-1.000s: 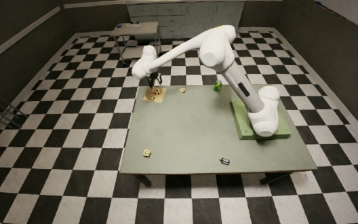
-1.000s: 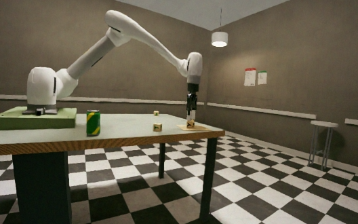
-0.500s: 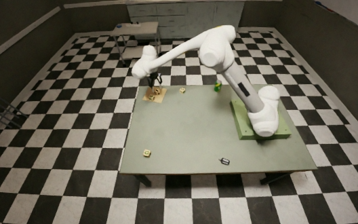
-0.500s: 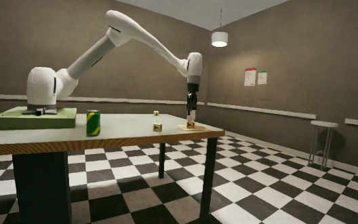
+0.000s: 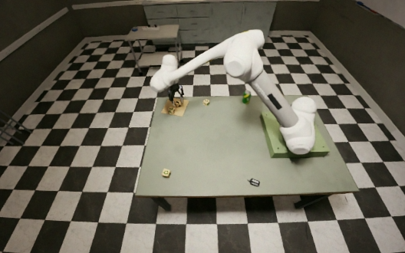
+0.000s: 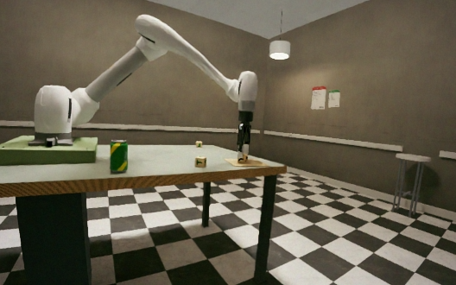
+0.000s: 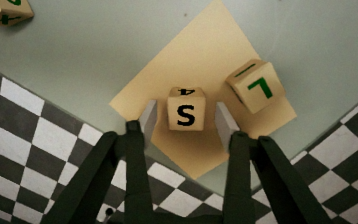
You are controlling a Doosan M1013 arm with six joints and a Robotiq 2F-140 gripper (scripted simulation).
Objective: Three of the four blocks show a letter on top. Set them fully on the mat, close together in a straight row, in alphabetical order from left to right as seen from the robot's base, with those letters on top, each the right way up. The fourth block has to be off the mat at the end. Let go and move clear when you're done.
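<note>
The tan mat is 60 mm below my hand and 30 mm ahead of it. From my hand the other things lie so: black object: 740 mm to the left, 490 mm behind, 50 mm below; then yellow can: 620 mm behind, 10 mm to the left.
</note>
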